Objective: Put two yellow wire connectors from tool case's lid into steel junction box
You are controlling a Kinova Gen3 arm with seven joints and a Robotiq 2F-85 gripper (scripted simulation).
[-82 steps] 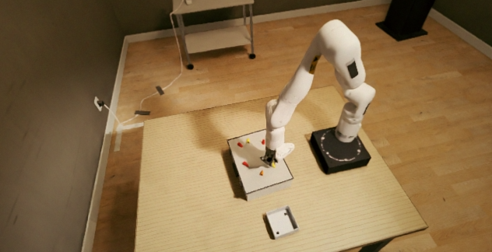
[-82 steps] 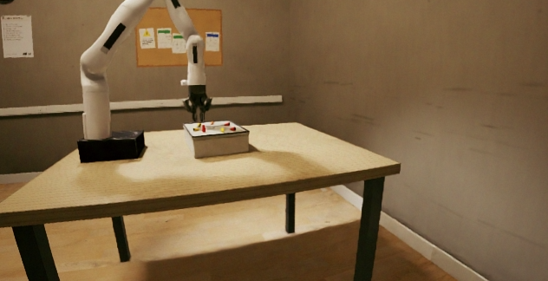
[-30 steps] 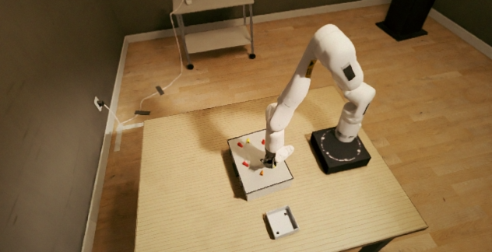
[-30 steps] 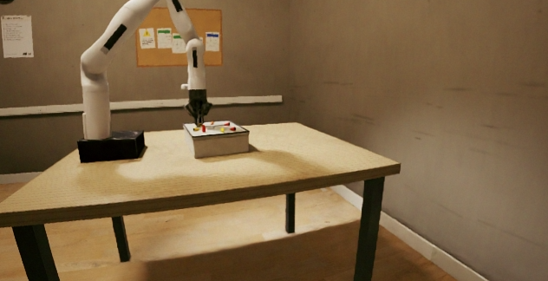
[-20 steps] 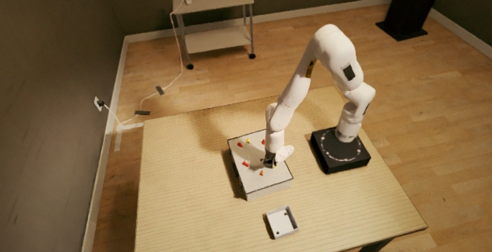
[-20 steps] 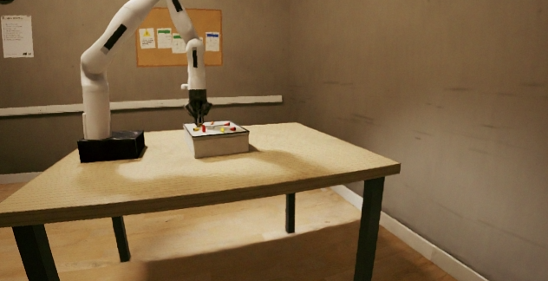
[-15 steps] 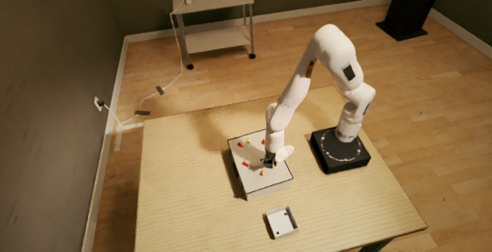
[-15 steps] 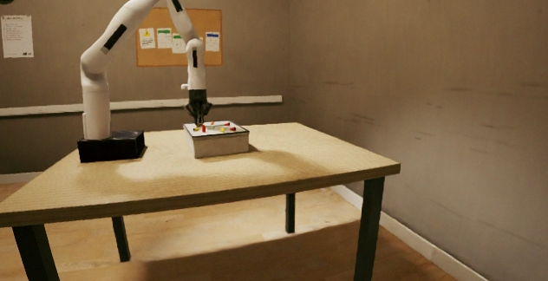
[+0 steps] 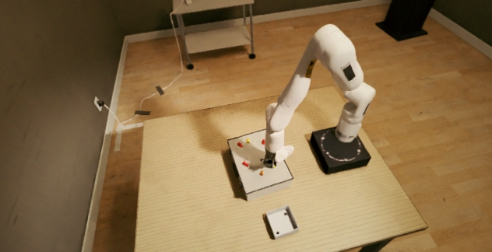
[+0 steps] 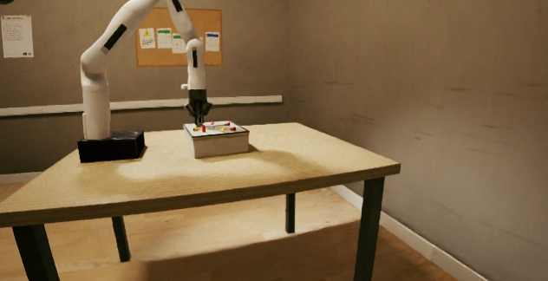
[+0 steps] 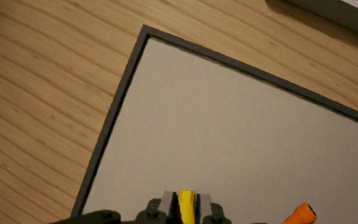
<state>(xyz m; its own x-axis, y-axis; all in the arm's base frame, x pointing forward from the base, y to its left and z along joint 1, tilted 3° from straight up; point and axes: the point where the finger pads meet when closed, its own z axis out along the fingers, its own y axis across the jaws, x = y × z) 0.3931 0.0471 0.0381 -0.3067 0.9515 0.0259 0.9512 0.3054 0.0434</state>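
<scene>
My gripper is now 6 cm short of the orange connector, 2 cm to the right of it and 2 cm above it. From my hand the other things lie so: grey tool case: 5 cm ahead, 6 cm to the right, 4 cm below.
</scene>
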